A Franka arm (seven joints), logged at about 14 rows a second.
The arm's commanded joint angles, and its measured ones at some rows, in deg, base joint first. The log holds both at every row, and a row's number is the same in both.
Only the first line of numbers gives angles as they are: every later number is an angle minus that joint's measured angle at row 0.
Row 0, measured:
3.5 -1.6 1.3 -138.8 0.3 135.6 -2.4
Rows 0 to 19, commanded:
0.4 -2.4 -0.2 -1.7 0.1 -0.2 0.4
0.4 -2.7 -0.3 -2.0 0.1 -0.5 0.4
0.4 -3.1 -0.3 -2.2 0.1 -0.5 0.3
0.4 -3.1 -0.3 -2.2 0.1 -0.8 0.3
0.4 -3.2 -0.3 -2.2 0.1 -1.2 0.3
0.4 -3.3 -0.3 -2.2 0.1 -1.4 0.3
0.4 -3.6 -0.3 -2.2 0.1 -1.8 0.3
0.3 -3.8 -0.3 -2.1 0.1 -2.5 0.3
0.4 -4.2 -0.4 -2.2 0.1 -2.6 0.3
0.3 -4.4 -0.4 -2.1 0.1 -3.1 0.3
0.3 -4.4 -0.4 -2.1 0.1 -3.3 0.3
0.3 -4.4 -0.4 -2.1 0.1 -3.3 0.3
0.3 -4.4 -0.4 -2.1 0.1 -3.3 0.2
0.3 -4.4 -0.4 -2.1 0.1 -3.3 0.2
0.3 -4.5 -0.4 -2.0 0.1 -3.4 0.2
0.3 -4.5 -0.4 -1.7 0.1 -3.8 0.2
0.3 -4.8 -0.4 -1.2 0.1 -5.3 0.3
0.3 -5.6 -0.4 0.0 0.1 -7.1 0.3
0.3 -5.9 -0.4 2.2 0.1 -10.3 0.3
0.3 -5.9 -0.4 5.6 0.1 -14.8 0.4
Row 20, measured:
0.0 -3.7 -0.1 0.5 0.0 -7.4 0.0
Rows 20 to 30, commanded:
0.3 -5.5 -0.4 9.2 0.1 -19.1 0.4
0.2 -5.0 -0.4 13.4 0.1 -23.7 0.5
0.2 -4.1 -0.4 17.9 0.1 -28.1 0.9
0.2 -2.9 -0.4 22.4 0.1 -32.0 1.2
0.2 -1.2 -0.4 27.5 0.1 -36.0 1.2
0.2 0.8 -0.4 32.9 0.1 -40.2 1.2
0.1 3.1 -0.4 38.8 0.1 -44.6 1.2
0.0 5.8 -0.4 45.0 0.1 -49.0 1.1
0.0 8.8 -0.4 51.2 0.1 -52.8 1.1
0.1 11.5 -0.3 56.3 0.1 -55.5 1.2
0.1 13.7 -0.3 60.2 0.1 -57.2 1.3
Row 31, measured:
-0.1 5.2 -0.3 46.9 0.0 -51.0 0.0
